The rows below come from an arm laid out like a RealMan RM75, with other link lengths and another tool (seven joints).
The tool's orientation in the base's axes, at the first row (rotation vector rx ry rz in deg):
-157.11 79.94 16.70
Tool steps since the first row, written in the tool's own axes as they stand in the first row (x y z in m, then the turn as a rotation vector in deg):
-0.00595 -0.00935 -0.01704 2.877 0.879 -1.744
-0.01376 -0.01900 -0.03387 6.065 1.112 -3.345
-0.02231 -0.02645 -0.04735 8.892 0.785 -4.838
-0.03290 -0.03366 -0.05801 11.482 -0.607 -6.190
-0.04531 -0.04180 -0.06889 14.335 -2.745 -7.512
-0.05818 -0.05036 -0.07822 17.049 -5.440 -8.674
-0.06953 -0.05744 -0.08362 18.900 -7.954 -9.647
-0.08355 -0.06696 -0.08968 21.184 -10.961 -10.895
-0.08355 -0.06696 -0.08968 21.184 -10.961 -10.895
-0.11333 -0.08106 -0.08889 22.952 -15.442 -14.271
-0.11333 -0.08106 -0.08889 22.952 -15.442 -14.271
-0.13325 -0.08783 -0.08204 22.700 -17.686 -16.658
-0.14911 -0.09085 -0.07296 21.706 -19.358 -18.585
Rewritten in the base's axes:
0.00657 0.00804 0.01748 1.197 -3.037 1.198
0.01228 0.01777 0.03509 3.073 -5.921 2.171
0.01531 0.02722 0.04964 5.177 -8.172 3.084
0.01656 0.03852 0.06183 7.982 -9.586 3.862
0.01755 0.05179 0.07454 11.534 -10.765 4.531
0.01839 0.06587 0.08580 15.433 -11.483 5.047
0.01835 0.07839 0.09298 18.662 -11.596 5.549
0.01883 0.09438 0.10121 22.577 -11.799 6.219
0.01883 0.09438 0.10121 22.577 -11.799 6.219
0.01296 0.12652 0.10555 27.689 -10.997 9.016
0.01296 0.12652 0.10555 27.689 -10.997 9.016
0.00597 0.14727 0.10235 29.696 -9.781 11.317
-0.00202 0.16286 0.09634 30.749 -8.253 13.330

